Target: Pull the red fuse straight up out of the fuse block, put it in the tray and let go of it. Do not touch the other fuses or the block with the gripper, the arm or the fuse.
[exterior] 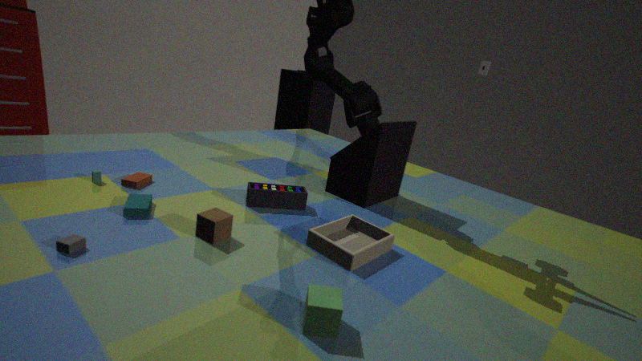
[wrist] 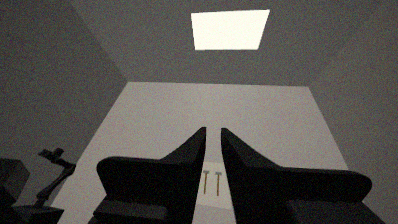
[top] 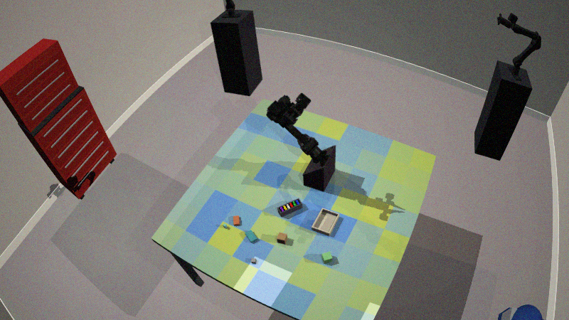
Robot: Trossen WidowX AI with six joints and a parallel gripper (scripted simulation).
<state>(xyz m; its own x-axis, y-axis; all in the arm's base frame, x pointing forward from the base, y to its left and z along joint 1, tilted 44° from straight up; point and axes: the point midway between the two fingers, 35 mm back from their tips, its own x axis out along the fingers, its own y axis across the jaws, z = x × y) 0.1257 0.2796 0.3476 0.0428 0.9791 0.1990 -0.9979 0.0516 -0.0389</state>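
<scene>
The red fuse is 60 cm below my gripper tip, 18 cm ahead of it and 4 cm to the right of it. Also, from my gripper tip: tray (62 cm below, 21 cm ahead, 16 cm to the left).
</scene>
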